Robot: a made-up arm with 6 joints. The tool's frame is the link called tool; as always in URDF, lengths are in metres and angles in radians.
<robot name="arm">
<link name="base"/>
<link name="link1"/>
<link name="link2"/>
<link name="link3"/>
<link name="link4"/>
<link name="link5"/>
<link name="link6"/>
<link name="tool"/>
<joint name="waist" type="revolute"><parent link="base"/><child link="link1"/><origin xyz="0.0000 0.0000 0.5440" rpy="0.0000 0.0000 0.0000"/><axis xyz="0 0 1"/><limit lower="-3.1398" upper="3.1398" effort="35" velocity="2.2"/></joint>
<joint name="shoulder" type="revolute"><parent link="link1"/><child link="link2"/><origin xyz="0.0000 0.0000 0.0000" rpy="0.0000 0.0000 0.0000"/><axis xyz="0 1 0"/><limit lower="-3.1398" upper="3.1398" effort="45" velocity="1.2"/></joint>
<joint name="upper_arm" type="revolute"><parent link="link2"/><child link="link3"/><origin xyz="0.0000 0.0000 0.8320" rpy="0.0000 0.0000 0.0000"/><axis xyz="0 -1 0"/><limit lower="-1.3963" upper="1.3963" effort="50" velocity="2.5"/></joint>
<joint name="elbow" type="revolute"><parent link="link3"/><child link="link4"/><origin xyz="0.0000 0.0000 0.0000" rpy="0.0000 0.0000 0.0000"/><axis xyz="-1 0 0"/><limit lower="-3.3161" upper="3.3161" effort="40" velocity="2"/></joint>
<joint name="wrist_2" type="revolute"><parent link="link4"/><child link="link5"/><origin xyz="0.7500 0.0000 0.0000" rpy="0.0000 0.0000 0.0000"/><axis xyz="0 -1 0"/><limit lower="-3.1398" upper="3.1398" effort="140" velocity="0.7"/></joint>
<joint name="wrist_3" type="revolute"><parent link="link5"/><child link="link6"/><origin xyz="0.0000 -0.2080 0.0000" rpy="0.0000 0.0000 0.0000"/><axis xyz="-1 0 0"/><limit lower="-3.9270" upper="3.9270" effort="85" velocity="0.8"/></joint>
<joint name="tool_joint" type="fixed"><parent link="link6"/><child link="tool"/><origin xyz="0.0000 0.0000 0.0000" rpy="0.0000 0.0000 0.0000"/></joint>
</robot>
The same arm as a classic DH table. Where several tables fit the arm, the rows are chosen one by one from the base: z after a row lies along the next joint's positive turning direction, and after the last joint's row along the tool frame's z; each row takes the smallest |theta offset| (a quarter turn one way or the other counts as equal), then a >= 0, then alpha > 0; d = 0 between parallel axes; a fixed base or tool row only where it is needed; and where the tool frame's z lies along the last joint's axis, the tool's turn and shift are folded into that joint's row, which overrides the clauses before.
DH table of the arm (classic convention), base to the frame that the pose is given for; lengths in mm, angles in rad. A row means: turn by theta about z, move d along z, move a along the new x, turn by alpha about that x. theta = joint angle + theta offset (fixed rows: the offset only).
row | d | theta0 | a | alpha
waist | 544 | 0 | 0 | -1.5708
shoulder | 0 | -1.5708 | 832 | 3.1416
upper_arm | 0 | 0 | 0 | -1.5708
elbow | -750 | 0 | 0 | 1.5708
wrist_2 | 208 | 0 | 0 | -1.5708
wrist_3 | 0 | 1.5708 | 0 | 1.5708
tool (fixed) | 0 | -1.5708 | 0 | 0
Joint limits (rad, base to tool): -3.1398..3.1398 -3.1398..3.1398 -1.3963..1.3963 -3.3161..3.3161 -3.1398..3.1398 -3.927..3.927

